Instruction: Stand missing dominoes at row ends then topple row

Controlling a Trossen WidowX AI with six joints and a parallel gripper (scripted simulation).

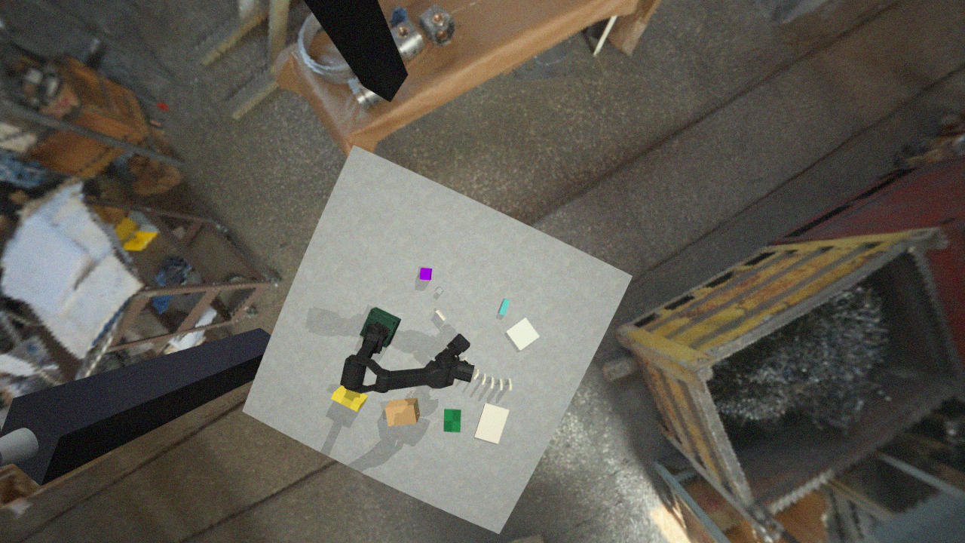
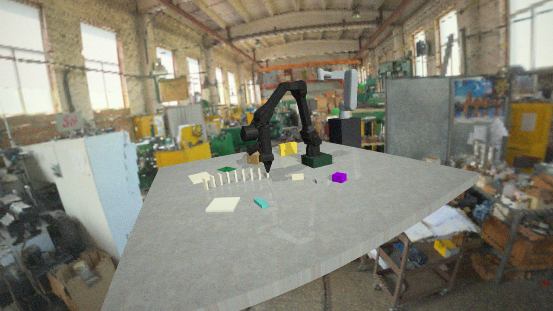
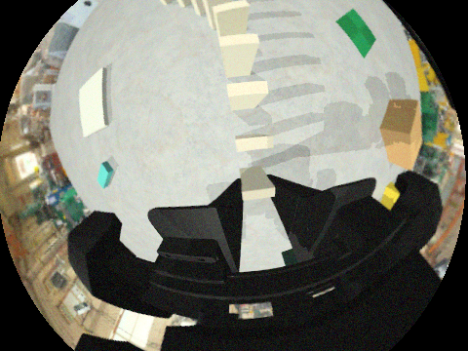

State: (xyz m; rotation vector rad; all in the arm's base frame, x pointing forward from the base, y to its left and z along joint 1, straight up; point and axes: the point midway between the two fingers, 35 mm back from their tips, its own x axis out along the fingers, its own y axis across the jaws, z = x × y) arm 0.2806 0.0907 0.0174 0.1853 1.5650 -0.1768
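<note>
Right now my gripper tip is 26 cm to the right of the teal block, 10 cm short of it and 2 cm above it. The rest, counted from my gripper tip: white tile (22 cm ahead, 21 cm to the left, 3 cm below); then grey cube (18 cm to the left, 17 cm behind, 2 cm below); then purple cube (25 cm behind, 21 cm to the left, 2 cm below).
</note>
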